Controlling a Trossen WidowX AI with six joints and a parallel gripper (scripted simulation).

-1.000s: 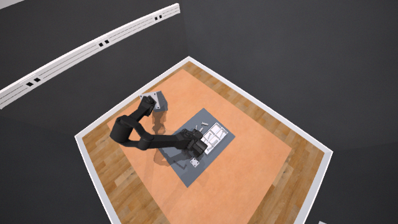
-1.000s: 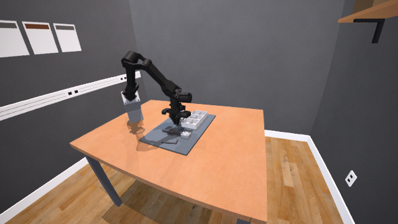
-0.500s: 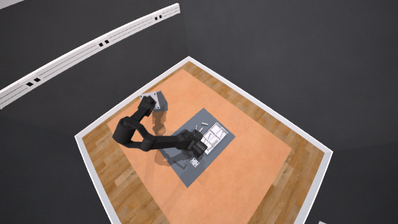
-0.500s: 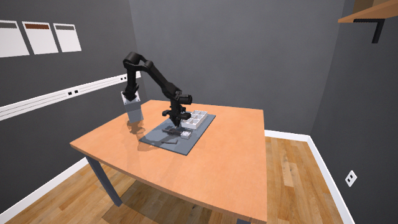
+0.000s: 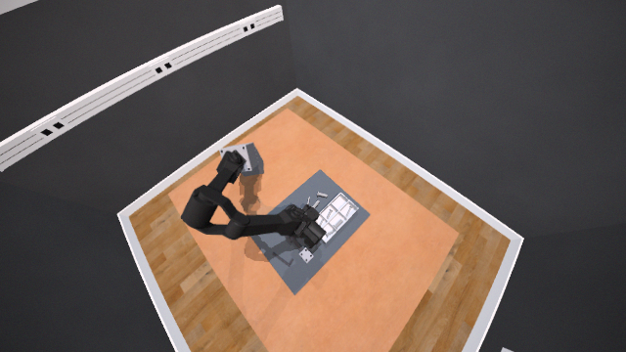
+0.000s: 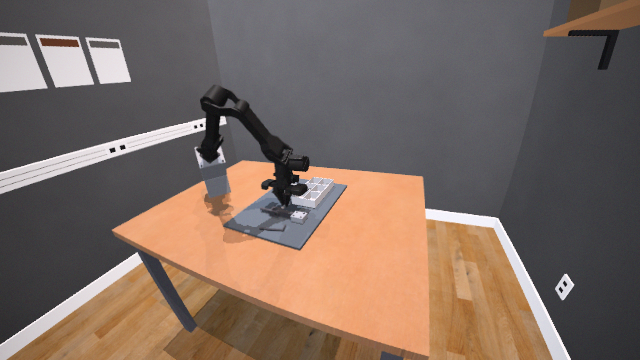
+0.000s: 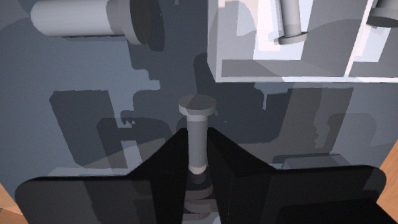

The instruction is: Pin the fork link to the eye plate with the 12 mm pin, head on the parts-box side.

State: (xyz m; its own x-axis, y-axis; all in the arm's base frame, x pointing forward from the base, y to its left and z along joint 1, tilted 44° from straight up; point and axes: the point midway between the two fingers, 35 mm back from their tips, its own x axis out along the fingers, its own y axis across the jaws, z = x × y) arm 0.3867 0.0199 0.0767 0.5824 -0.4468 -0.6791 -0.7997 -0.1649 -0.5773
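The dark flat bar is 50 mm to the right of my hand, 30 mm below it and 10 mm ahead of it. From my hand the other things lie so: dark fork link 50 mm to the right, 30 mm below, 30 mm behind; then grey mat 50 mm to the left, 50 mm below, 10 mm ahead; then thick headed pin 70 mm to the left, 40 mm behind, 30 mm below.
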